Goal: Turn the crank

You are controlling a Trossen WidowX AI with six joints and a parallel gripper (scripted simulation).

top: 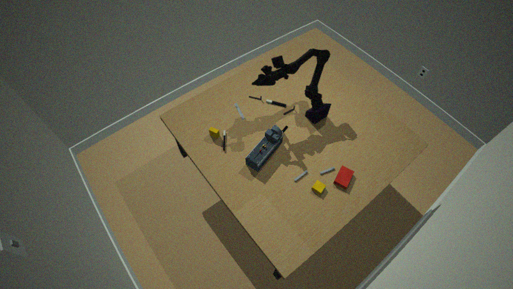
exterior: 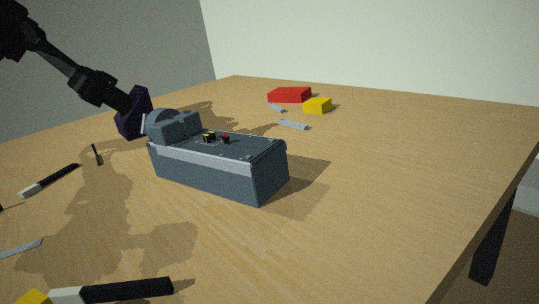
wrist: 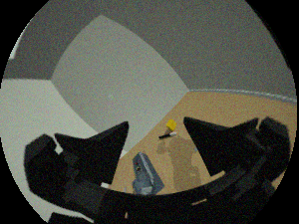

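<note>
Right now the dark crank handle is 250 mm to the left of my gripper tip, 210 mm below it and 80 mm behind it. From my gripper tip the other things lie so: red pointer (310 mm to the left, 200 mm below, 140 mm ahead); then red block (680 mm to the left, 270 mm below, 220 mm behind); then grey bar (290 mm below, 80 mm to the right, 70 mm ahead).
</note>
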